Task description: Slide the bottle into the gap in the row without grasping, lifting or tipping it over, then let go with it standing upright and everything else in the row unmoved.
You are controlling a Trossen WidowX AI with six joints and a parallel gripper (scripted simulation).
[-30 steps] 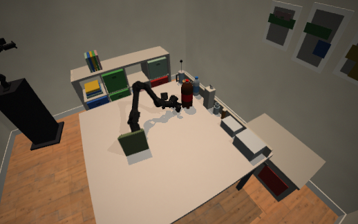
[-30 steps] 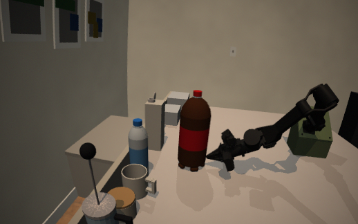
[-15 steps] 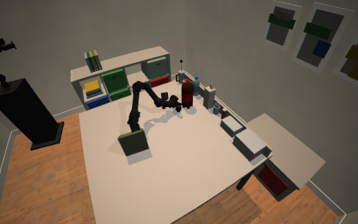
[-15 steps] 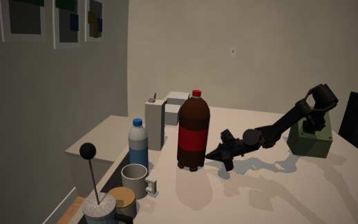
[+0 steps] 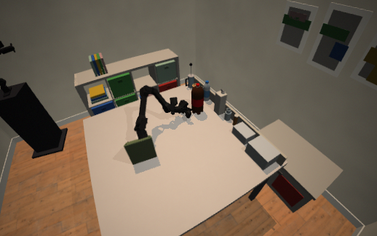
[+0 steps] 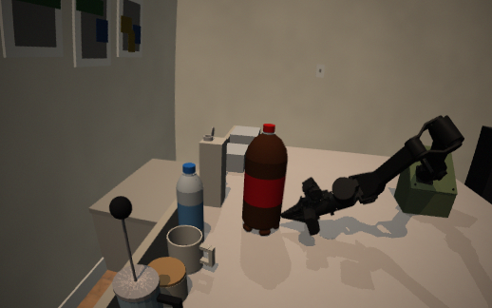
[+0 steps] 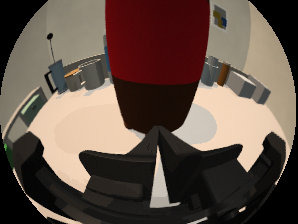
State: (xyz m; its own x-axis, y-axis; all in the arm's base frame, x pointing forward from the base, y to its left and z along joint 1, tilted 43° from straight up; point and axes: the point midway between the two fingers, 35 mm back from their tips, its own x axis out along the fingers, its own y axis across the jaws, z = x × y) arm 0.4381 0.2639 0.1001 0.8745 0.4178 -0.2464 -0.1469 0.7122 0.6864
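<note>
Now: the dark cola bottle 80 mm ahead of my hand, 20 mm to the left of it and 90 mm above it. The rest, counted from my hand: water bottle (240 mm ahead, 150 mm to the left, 50 mm above); lidded jar (200 mm ahead, 340 mm to the left, 20 mm below).
</note>
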